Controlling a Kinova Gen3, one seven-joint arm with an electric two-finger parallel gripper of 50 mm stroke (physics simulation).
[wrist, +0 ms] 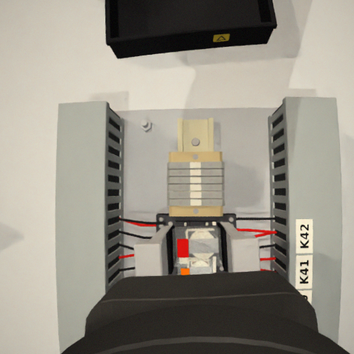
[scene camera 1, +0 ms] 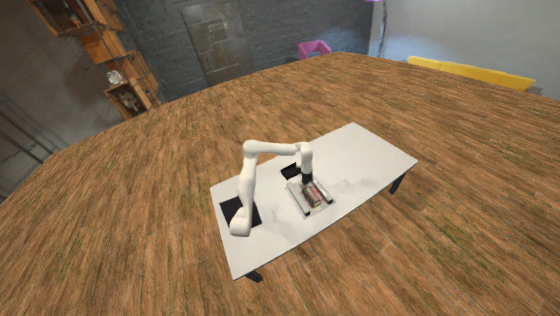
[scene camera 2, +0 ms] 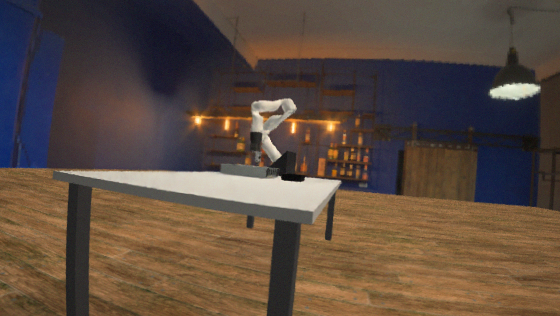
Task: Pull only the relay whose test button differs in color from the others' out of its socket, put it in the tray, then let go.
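Pixels of known places: gripper, fingertip midpoint: (scene camera 1: 305,183) (scene camera 2: 257,161); arm's base at its link origin: (scene camera 1: 243,213) (scene camera 2: 279,161).
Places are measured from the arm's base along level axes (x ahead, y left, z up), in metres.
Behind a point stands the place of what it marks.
Note:
My gripper (scene camera 1: 307,184) {x 0.489, y -0.042, z -0.018 m} (scene camera 2: 257,163) {x 0.489, y -0.042, z -0.018 m} (wrist: 196,240) points down over the grey relay panel (wrist: 245,130). It is shut on a clear-cased relay (wrist: 202,244) with a red test button (wrist: 183,248). The relay appears raised above its black socket (wrist: 196,218), close behind the terminal blocks. Just below it in the wrist view, an orange button (wrist: 185,271) of a neighbouring relay shows at the edge of the gripper body. The other relays are hidden there. The black tray (scene camera 1: 290,172) {x 0.501, y 0.197, z -0.108 m} (wrist: 165,46) lies beyond the panel's end, apart from the gripper.
Grey slotted wire ducts (wrist: 82,200) (wrist: 315,165) flank the sockets. Red and black wires run between ducts and sockets. Grey terminal blocks (wrist: 196,185) sit on the rail toward the tray. Labels K42 (wrist: 304,236) and K41 (wrist: 304,270) are on the right duct.

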